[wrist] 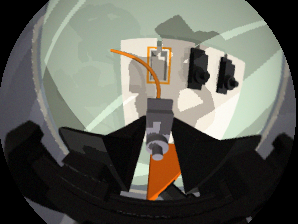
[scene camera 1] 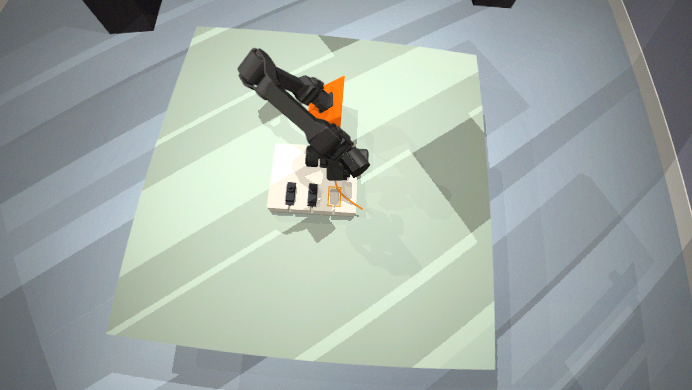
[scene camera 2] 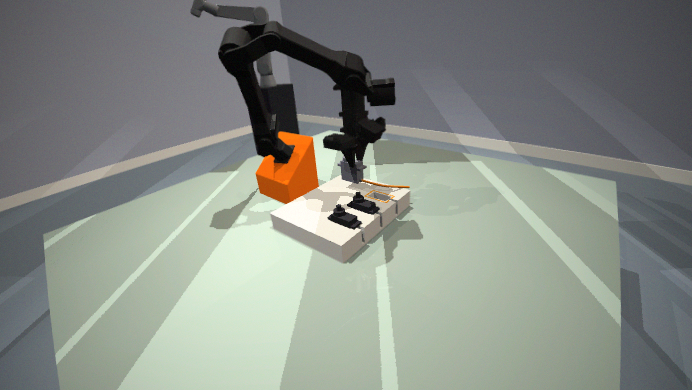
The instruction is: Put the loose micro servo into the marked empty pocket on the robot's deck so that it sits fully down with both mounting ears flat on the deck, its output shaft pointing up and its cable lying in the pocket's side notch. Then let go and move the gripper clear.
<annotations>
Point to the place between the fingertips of my gripper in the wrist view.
158, 119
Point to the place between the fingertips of my gripper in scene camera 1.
At 336, 168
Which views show my gripper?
The wrist view, scene camera 1 and scene camera 2: all of them.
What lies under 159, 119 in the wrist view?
A grey micro servo.
</annotations>
